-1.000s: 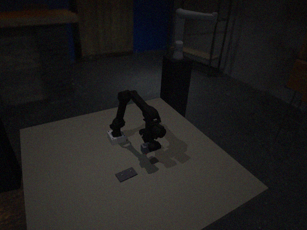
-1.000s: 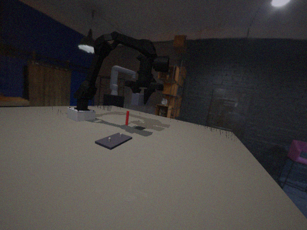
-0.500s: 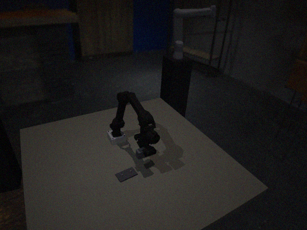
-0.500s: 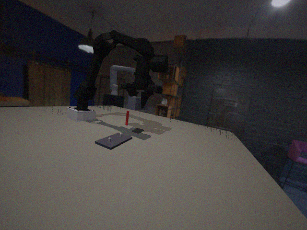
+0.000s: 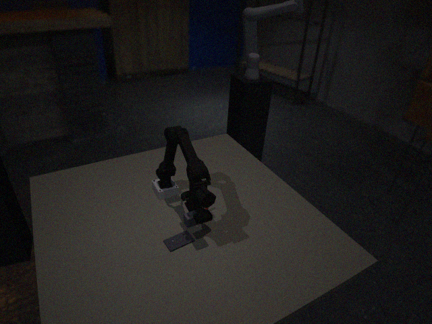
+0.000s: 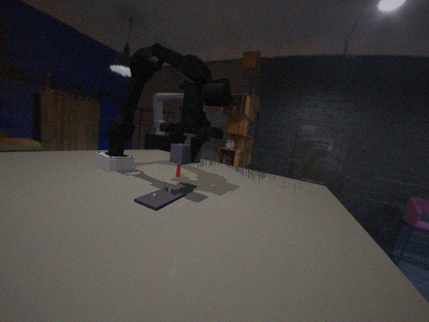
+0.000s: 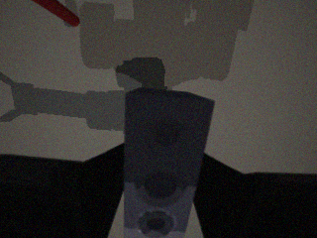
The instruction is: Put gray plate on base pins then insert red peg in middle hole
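The dark flat base is 80 mm to the right of my gripper tip and 90 mm below it. The rest, counted from my gripper tip: gray plate (30 mm above); then red peg (140 mm behind, 110 mm to the left, 60 mm below).
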